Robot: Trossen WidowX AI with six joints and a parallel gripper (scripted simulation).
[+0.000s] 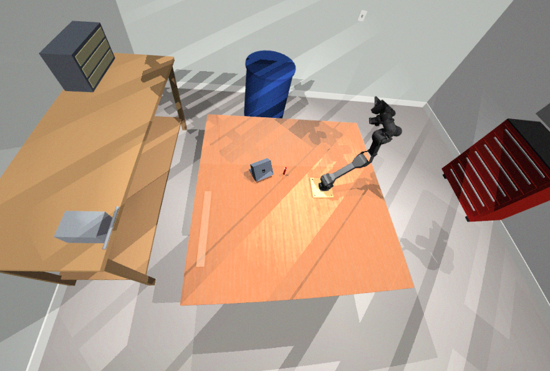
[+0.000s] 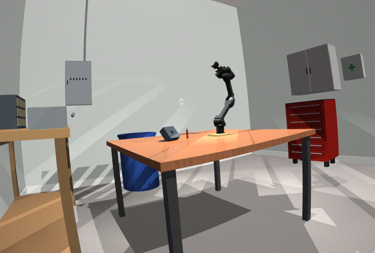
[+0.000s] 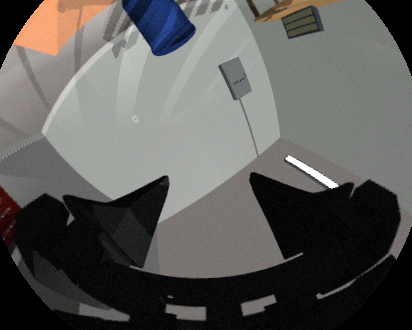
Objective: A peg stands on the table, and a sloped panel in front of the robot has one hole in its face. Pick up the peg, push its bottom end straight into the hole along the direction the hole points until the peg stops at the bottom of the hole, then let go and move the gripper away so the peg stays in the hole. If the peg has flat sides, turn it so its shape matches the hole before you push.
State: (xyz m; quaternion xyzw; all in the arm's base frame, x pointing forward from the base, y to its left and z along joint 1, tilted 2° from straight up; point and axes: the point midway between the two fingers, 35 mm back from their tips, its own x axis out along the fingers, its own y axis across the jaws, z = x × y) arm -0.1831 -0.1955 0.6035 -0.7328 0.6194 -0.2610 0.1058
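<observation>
Now: the red peg 43 cm ahead of my gripper tip, 8 cm to the left of it and 58 cm below it. Also, from my gripper tip: panel: 59 cm ahead, 6 cm to the left, 59 cm below.
</observation>
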